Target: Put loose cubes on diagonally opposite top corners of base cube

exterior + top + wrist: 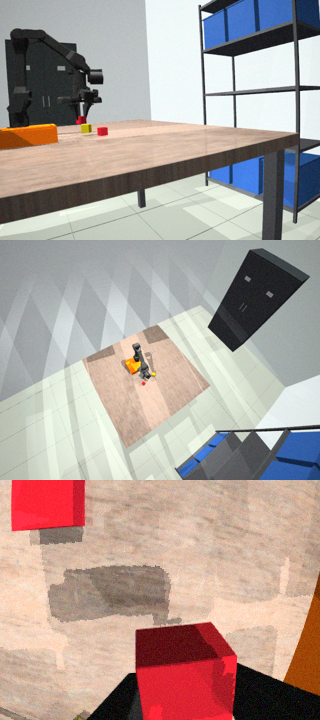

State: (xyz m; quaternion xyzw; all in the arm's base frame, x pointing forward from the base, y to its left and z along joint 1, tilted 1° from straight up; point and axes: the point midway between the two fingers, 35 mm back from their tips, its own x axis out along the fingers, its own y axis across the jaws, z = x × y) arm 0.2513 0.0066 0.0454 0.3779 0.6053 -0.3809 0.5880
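Now: the yellow base cube 20 mm ahead of my gripper tip, 130 mm to the left of it and 50 mm below it. The rest, counted from my gripper tip: red cube 80 mm ahead, 50 mm to the right, 50 mm below.
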